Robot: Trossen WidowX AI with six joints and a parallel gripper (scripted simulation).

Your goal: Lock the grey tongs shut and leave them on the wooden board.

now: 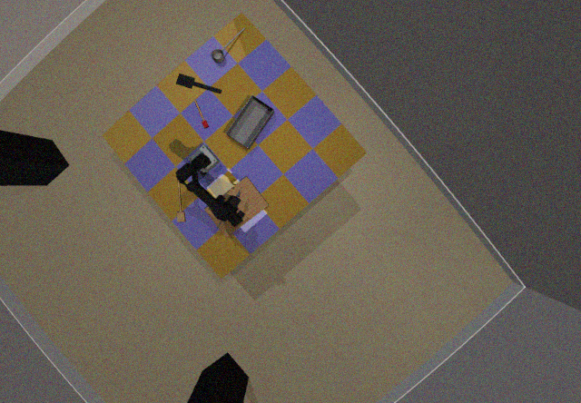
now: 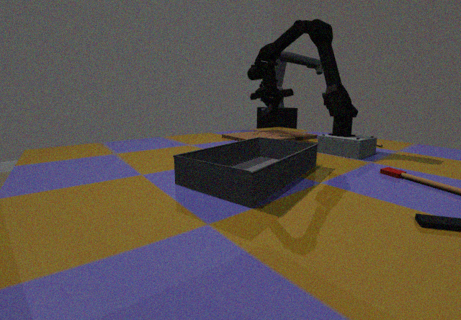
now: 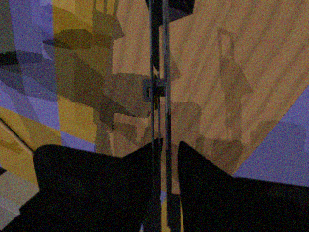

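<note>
Right now the wooden board is 10 mm to the right of my gripper tip and 90 mm below it. Round my gripper tip: roasting tin 420 mm ahead, 370 mm to the left, 80 mm below; then black spatula 290 mm ahead, 820 mm to the left, 100 mm below.
</note>
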